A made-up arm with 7 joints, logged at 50 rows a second.
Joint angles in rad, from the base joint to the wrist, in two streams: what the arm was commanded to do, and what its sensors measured. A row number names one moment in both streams.
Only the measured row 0 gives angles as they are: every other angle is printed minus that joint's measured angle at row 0.
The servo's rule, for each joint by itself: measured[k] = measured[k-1] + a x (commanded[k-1-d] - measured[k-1]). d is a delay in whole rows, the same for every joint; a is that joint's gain. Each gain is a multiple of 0.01, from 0.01 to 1. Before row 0 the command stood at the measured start. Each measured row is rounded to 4 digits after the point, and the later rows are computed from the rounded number. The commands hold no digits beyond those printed.
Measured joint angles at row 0:
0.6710 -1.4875 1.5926 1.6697 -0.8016 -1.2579 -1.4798
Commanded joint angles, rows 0 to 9:
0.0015 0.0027 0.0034 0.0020 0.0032 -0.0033 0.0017
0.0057 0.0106 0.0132 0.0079 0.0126 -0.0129 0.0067
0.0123 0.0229 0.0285 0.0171 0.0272 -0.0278 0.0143
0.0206 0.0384 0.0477 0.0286 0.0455 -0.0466 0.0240
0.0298 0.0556 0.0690 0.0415 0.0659 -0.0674 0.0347
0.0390 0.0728 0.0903 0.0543 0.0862 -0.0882 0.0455
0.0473 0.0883 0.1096 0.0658 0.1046 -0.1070 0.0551
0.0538 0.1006 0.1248 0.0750 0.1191 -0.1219 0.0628
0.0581 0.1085 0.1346 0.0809 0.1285 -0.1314 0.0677
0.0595 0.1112 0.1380 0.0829 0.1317 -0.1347 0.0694
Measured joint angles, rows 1 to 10:
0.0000 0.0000 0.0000 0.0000 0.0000 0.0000 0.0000
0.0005 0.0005 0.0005 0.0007 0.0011 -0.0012 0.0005
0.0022 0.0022 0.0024 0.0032 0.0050 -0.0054 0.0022
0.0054 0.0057 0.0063 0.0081 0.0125 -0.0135 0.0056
0.0103 0.0113 0.0125 0.0153 0.0237 -0.0254 0.0108
0.0165 0.0188 0.0210 0.0245 0.0380 -0.0405 0.0175
0.0237 0.0280 0.0314 0.0349 0.0544 -0.0577 0.0253
0.0313 0.0383 0.0431 0.0457 0.0715 -0.0754 0.0336
0.0385 0.0489 0.0554 0.0560 0.0877 -0.0921 0.0418
0.0448 0.0590 0.0673 0.0647 0.1016 -0.1062 0.0491
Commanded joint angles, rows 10 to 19:
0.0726 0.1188 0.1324 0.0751 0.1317 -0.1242 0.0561
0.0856 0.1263 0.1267 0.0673 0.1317 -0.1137 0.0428
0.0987 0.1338 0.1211 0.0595 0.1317 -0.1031 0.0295
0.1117 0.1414 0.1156 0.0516 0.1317 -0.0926 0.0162
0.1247 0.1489 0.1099 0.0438 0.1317 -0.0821 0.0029
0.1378 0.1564 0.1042 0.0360 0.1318 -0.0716 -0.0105
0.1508 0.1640 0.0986 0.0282 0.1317 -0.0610 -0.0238
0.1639 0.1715 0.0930 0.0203 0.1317 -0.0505 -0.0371
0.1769 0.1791 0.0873 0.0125 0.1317 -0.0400 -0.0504
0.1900 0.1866 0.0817 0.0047 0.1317 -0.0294 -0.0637
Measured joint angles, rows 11 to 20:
0.0495 0.0679 0.0779 0.0711 0.1118 -0.1165 0.0548
0.0569 0.0766 0.0861 0.0725 0.1186 -0.1193 0.0552
0.0661 0.0850 0.0922 0.0707 0.1231 -0.1173 0.0517
0.0765 0.0933 0.0965 0.0668 0.1260 -0.1122 0.0455
0.0878 0.1015 0.0994 0.0615 0.1279 -0.1051 0.0373
0.0996 0.1096 0.1010 0.0553 0.1292 -0.0968 0.0277
0.1118 0.1176 0.1015 0.0485 0.1301 -0.0877 0.0170
0.1243 0.1255 0.1011 0.0414 0.1306 -0.0781 0.0056
0.1370 0.1333 0.0999 0.0340 0.1310 -0.0682 -0.0064
0.1498 0.1411 0.0980 0.0265 0.1312 -0.0580 -0.0187

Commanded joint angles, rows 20 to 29:
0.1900 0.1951 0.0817 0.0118 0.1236 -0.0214 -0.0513
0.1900 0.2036 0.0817 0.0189 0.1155 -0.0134 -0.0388
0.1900 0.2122 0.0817 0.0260 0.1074 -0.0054 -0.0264
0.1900 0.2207 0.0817 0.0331 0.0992 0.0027 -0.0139
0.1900 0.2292 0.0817 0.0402 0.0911 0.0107 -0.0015
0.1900 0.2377 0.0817 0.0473 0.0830 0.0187 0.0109
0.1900 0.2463 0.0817 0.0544 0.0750 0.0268 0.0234
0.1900 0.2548 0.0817 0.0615 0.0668 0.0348 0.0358
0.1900 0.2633 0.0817 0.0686 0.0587 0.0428 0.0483
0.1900 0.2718 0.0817 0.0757 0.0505 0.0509 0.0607
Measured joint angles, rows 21 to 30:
0.1627 0.1488 0.0956 0.0189 0.1314 -0.0477 -0.0313
0.1714 0.1567 0.0935 0.0164 0.1287 -0.0382 -0.0369
0.1774 0.1647 0.0917 0.0173 0.1242 -0.0293 -0.0374
0.1814 0.1728 0.0902 0.0203 0.1185 -0.0207 -0.0343
0.1842 0.1809 0.0889 0.0248 0.1119 -0.0123 -0.0286
0.1861 0.1891 0.0878 0.0302 0.1048 -0.0040 -0.0210
0.1873 0.1974 0.0869 0.0362 0.0974 0.0042 -0.0121
0.1882 0.2057 0.0861 0.0426 0.0898 0.0123 -0.0022
0.1888 0.2140 0.0854 0.0492 0.0820 0.0204 0.0084
0.1892 0.2224 0.0848 0.0560 0.0741 0.0285 0.0196

